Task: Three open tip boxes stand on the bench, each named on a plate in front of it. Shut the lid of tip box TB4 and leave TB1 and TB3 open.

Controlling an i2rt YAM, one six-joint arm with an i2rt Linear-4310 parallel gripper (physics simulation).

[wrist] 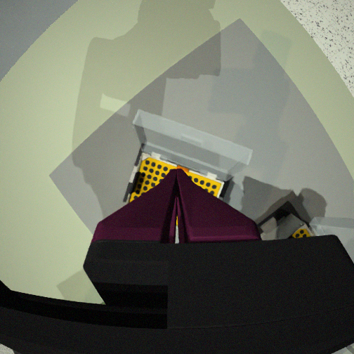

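My gripper (pixel 176 177) is shut and empty, its dark purple fingertips together. It hangs over the tip box in the middle, which by its place at the left end of the row is TB4 (pixel 153 173); its name plate is hidden. TB4 has a yellow perforated rack, and the fingers cover its front and middle. Its clear lid (pixel 192 142) stands open along the far side, beyond the fingertips. Whether the fingers touch the box or lid I cannot tell. Part of another box, by its place TB3 (pixel 301 233), shows at the lower right, with a piece of its clear lid (pixel 335 225). TB1 does not show.
The boxes stand on a grey area (pixel 115 150) with a corner at the left, on a pale green surface (pixel 35 200). Speckled floor (pixel 330 40) shows at the upper right. Shadows fall across the bench. The black gripper body covers the bottom of the view.
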